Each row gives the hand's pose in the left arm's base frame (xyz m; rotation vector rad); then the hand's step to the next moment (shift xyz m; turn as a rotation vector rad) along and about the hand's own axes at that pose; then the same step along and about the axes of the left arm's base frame.
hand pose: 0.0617 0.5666 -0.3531 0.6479 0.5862 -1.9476
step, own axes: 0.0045 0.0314 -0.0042 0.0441 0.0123 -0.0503
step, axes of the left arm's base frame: 0.0273 -0.0133 -0.0101 0.0034 -0.0013 -0.0679
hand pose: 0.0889 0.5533 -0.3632 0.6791 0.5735 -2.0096
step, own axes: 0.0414 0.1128 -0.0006 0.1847 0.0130 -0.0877
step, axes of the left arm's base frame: 0.0801 -0.0790 -0.0422 -0.0482 -0.0642 -0.1885
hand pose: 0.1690 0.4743 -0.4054 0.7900 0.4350 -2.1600
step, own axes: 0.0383 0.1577 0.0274 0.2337 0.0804 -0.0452
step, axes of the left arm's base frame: 0.0912 -0.1364 -0.0125 -0.0379 -0.1571 -0.1924
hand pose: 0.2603 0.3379 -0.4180 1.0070 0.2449 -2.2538
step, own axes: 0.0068 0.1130 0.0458 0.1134 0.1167 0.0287
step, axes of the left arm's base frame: 0.0403 -0.1093 0.0366 0.0002 -0.1570 -0.0516
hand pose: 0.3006 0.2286 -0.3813 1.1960 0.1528 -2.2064
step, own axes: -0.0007 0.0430 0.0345 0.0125 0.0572 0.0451
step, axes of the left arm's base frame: -0.0002 -0.0472 0.0286 -0.0050 -0.0687 0.0269
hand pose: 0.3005 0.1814 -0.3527 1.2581 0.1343 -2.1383
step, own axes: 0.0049 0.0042 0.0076 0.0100 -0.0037 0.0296
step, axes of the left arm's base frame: -0.0049 -0.0086 0.0010 -0.0276 -0.0135 0.0069
